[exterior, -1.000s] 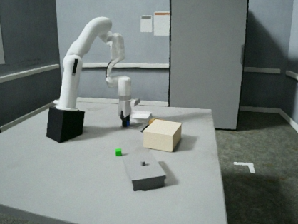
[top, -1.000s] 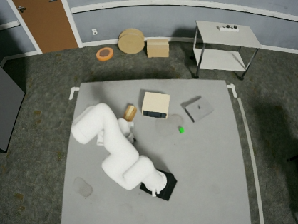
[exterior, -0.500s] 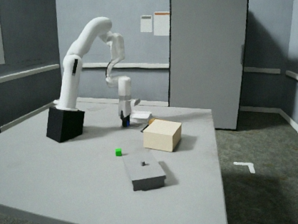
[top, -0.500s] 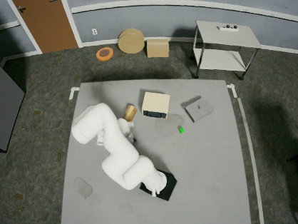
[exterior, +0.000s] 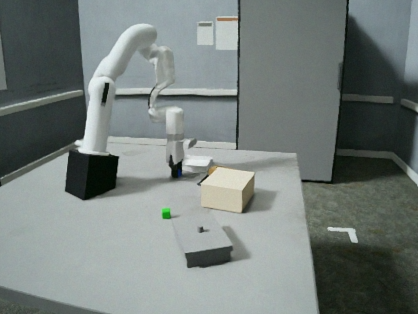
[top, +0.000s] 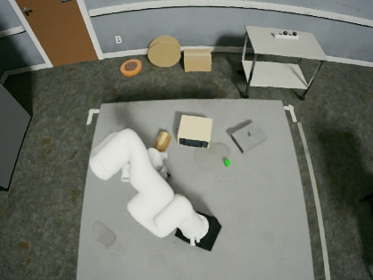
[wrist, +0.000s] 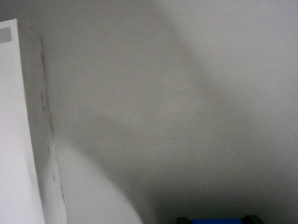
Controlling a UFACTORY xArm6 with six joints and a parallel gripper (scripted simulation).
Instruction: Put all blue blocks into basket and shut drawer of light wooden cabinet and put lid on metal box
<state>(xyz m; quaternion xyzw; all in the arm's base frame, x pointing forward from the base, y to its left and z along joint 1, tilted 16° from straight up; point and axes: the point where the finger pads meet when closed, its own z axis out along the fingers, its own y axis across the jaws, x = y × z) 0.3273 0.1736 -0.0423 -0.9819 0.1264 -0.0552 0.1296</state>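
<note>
My gripper is now 6 cm short of the white basket, 14 cm to the right of it and 1 cm above it. Round my hand: light wooden cabinet (24 cm ahead, 22 cm to the right, 2 cm above); then brown box (21 cm ahead, 3 cm to the right, 1 cm above); then dark-rimmed drawer (23 cm ahead, 22 cm to the right, 2 cm above).
</note>
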